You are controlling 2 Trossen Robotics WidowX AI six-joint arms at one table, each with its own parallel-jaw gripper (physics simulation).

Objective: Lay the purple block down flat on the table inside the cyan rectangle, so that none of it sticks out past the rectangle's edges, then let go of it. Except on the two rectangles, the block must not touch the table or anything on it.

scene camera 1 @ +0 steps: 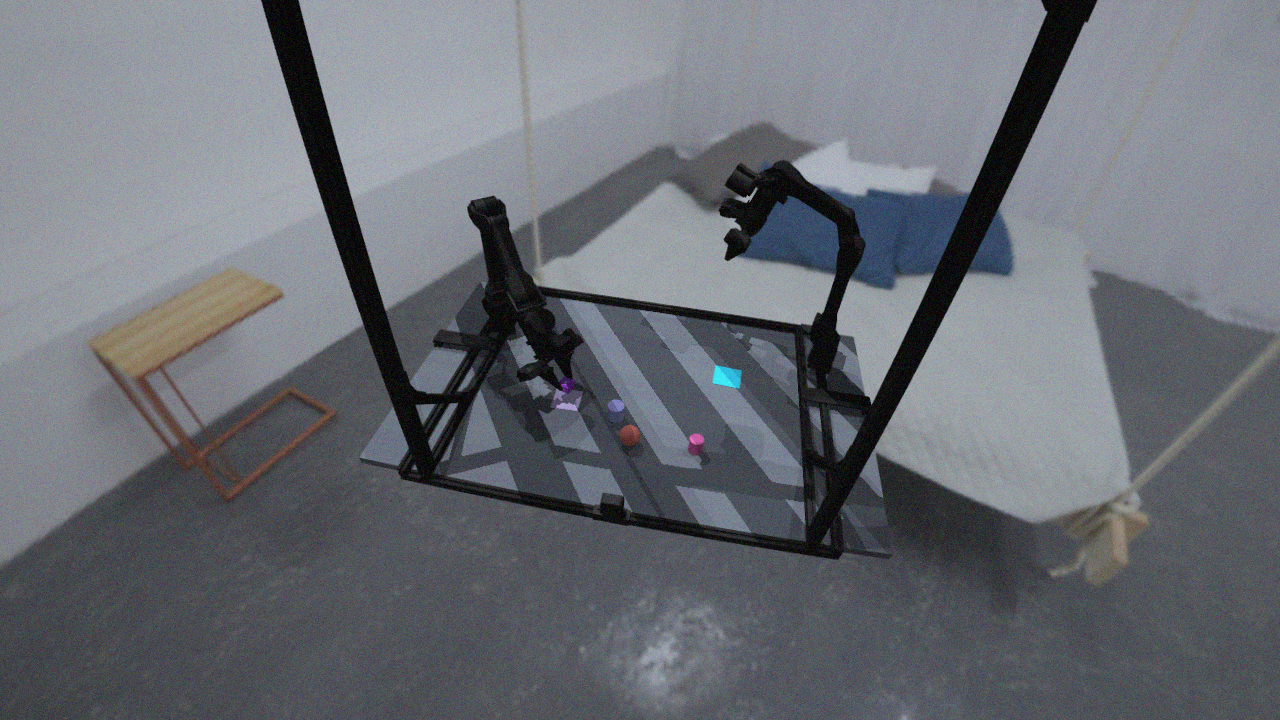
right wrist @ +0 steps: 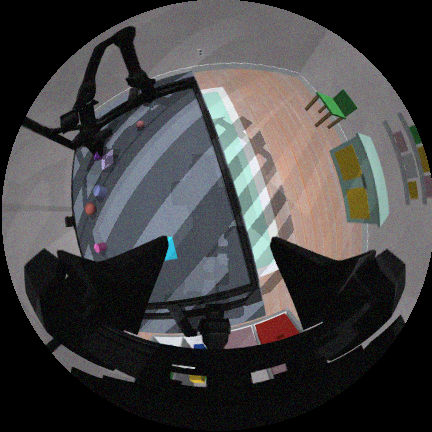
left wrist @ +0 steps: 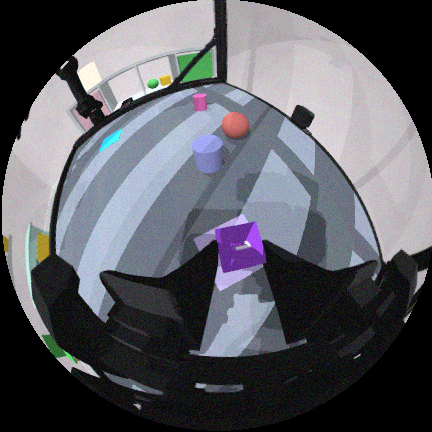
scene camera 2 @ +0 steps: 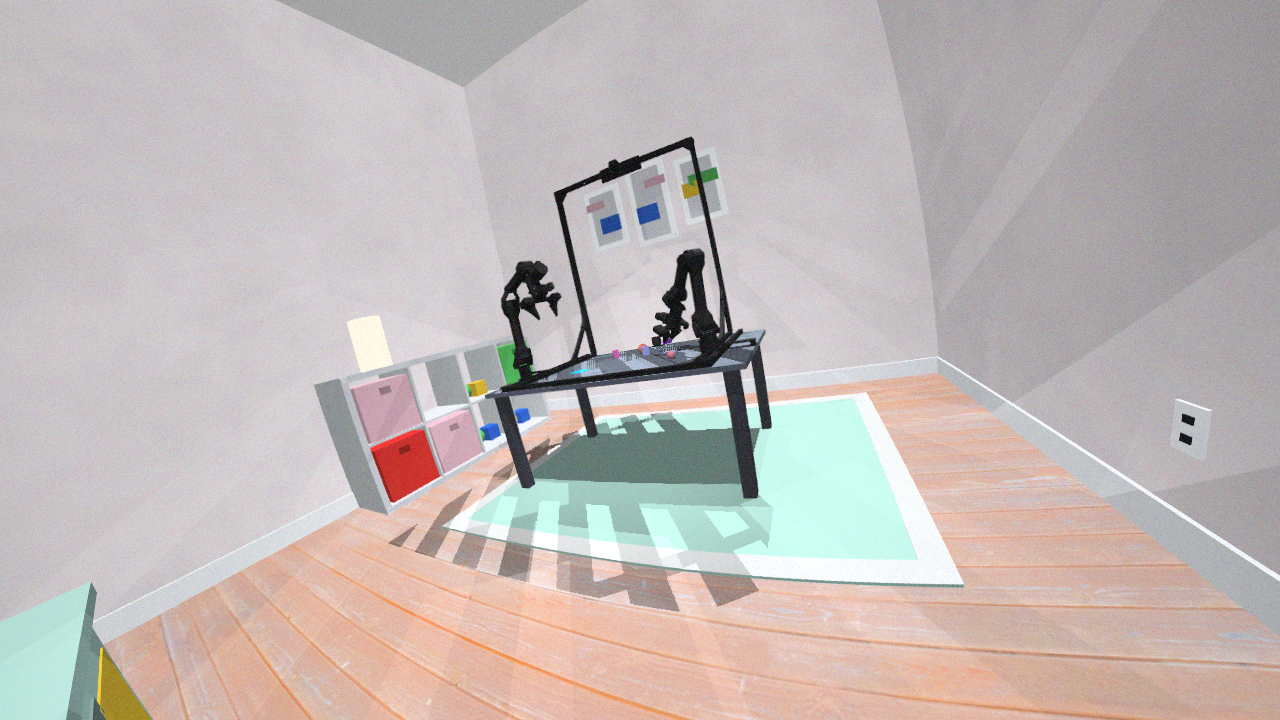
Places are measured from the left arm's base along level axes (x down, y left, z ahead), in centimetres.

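Pixels of known places: left gripper, fingertip midpoint: [scene camera 1: 566,386] [right wrist: 98,155] [left wrist: 239,244] [scene camera 2: 667,341]; right gripper, fingertip midpoint: [scene camera 1: 731,252] [right wrist: 220,241] [scene camera 2: 548,317]; left arm's base, link origin: [scene camera 1: 502,324] [right wrist: 149,94] [scene camera 2: 710,350]; right arm's base, link origin: [scene camera 1: 820,363] [right wrist: 214,310] [left wrist: 100,121] [scene camera 2: 526,378].
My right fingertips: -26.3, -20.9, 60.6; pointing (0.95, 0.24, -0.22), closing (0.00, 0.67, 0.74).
Observation:
For each thing: its top centre in the pictures, then the offset to it from my right fingertips, as dx, dy, dz. "spot": a spot on its surface instead.
- purple block, top centre: [left wrist: 240,246] [scene camera 1: 566,381] [right wrist: 96,154] +21.8, -12.7, -50.1
- lilac rectangle, surface spot: [left wrist: 229,280] spot: +28.1, -9.5, -51.7
- cyan rectangle, surface spot: [scene camera 1: 726,377] [left wrist: 110,138] [scene camera 2: 580,371] spot: +28.1, -18.2, -6.3
- blue-violet cylinder, top centre: [left wrist: 206,142] [scene camera 1: 616,405] [right wrist: 95,190] +24.1, -22.2, -40.0
- red ball, top centre: [left wrist: 235,112] [scene camera 1: 630,428] [right wrist: 85,208] +23.2, -31.0, -39.6
- pink cylinder, top centre: [scene camera 1: 696,439] [left wrist: 198,94] [right wrist: 96,248] +24.1, -38.3, -25.5
- small reddish ball, top centre: [right wrist: 137,121] +24.8, +7.0, -47.1
The purple block [scene camera 1: 566,385] [left wrist: 240,248] [right wrist: 97,156] is between the fingertips of my left gripper [scene camera 1: 565,382] [left wrist: 239,244], which is shut on it. The block is raised a little above the lilac rectangle [scene camera 1: 567,402] [left wrist: 229,280] [right wrist: 108,160] and looks slightly tilted in the left wrist view. The cyan rectangle [scene camera 1: 726,377] [scene camera 2: 584,369] [left wrist: 111,140] [right wrist: 171,249] lies well to the right of the block in scene camera 1, with nothing on it. My right gripper [scene camera 1: 726,231] [scene camera 2: 546,313] [right wrist: 220,241] is open and empty, high above the table.
A blue-violet cylinder [scene camera 1: 615,411] [left wrist: 207,155] [right wrist: 100,191], a red ball [scene camera 1: 629,435] [left wrist: 235,125] [right wrist: 90,209] and a pink cylinder [scene camera 1: 696,445] [left wrist: 199,102] [right wrist: 100,247] stand nearer the front edge in scene camera 1. A small reddish ball [right wrist: 140,124] lies near the left arm's base.

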